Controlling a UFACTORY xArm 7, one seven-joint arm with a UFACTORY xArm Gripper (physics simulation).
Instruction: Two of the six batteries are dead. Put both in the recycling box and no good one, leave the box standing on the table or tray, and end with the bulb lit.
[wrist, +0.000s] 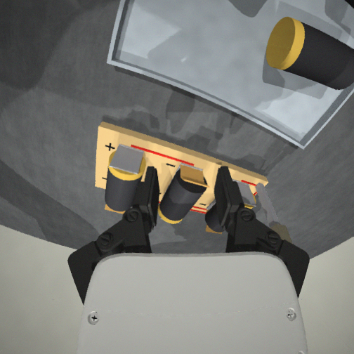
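A tan battery holder (101, 145) with plus and minus marks and red lines lies across the middle. A left battery (121, 192), a middle battery (182, 200) and a right battery (215, 219) sit in it, all black with yellow at one end. My gripper (186, 178) is partly open, its fingers on either side of the middle battery, with gaps beside it. The right finger hides part of the right battery. Another black battery (322, 60) with a yellow end lies in a light grey tray (200, 93). I cannot identify the recycling box or tell whether a bulb is lit.
The tray stands beyond the holder, its near wall running down to a corner at the right. A pale, see-through object (270, 205) with a brownish end stands by the holder's right end, partly behind the right finger. The dark grey surface (45, 165) lies around the holder.
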